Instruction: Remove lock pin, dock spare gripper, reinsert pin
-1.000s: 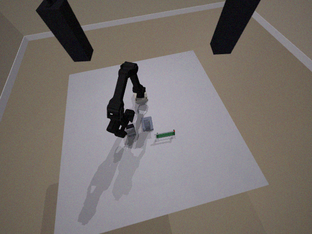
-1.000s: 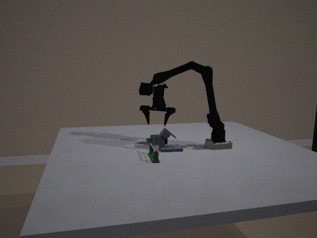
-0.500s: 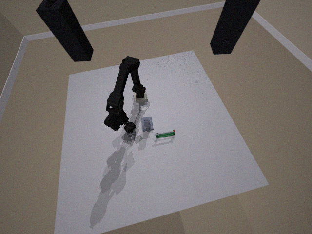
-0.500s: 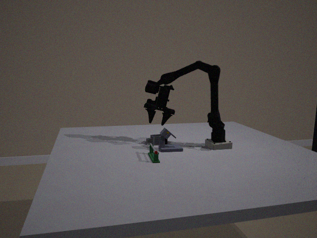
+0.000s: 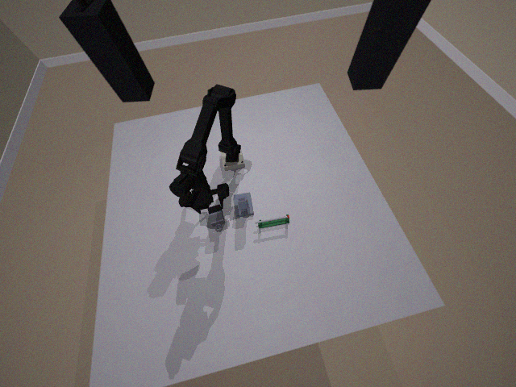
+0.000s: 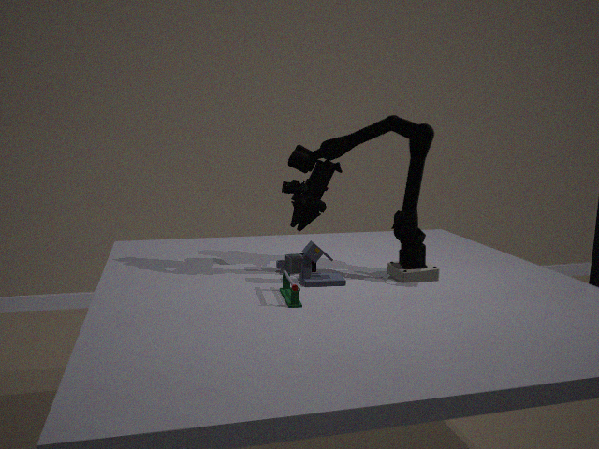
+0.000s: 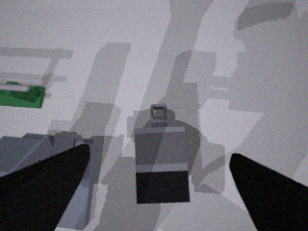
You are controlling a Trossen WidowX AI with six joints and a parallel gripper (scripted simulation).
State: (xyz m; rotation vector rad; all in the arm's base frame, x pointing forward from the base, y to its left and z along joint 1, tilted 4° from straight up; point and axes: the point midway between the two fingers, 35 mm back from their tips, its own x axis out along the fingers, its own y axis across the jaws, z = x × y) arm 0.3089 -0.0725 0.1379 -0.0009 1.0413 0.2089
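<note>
Right now my gripper tip is 100 mm above the spare gripper. Also, from my gripper tip: green cradle 20 mm ahead, 260 mm to the left, 100 mm below; then grey mount 50 mm behind, 120 mm to the left, 70 mm below.
</note>
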